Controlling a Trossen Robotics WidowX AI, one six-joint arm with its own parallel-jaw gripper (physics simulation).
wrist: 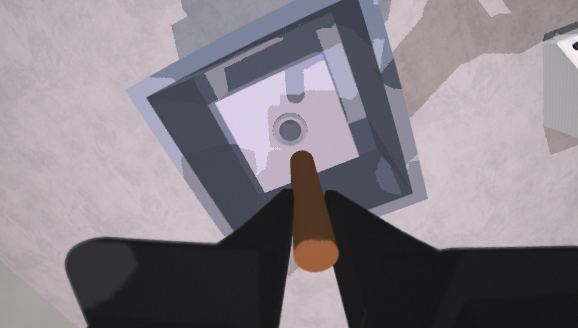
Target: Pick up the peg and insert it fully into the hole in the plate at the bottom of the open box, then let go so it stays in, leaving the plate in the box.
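Frame: origin at the arm's base, x left, y ahead, z down, level; metres.
Seen in the pictures: gripper, fingertip midpoint: [308, 199].
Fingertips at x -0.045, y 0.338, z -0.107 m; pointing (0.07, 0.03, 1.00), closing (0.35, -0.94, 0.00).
Note:
A point is followed by its place in that frame.
A brown peg [311, 210] {x -0.052, y 0.336, z -0.125 m} is held between the two black fingers of my gripper [308, 199] {x -0.045, y 0.338, z -0.107 m}, which is shut on it. The peg's far end shows over the lower part of a pale square plate [240, 117] {x -0.065, y 0.380, z 0.003 m}. The plate lies at the bottom of an open blue-grey box [200, 185] {x -0.036, y 0.417, z -0.037 m}. The round hole [290, 130] with a raised-looking ring is near the plate's middle, a little above and left of the peg's far end in the view. The peg is apart from the hole. The fingers cover the box's lower edge.
The box walls surround the plate on all sides. A light grey ribbed object [560, 90] {x 0.010, y 0.079, z 0.040 m} with a white top part stands at the right edge of the view. Shadows fall across the pale mottled table surface [100, 165] {x -0.055, y 0.576, z 0.060 m} and the plate.

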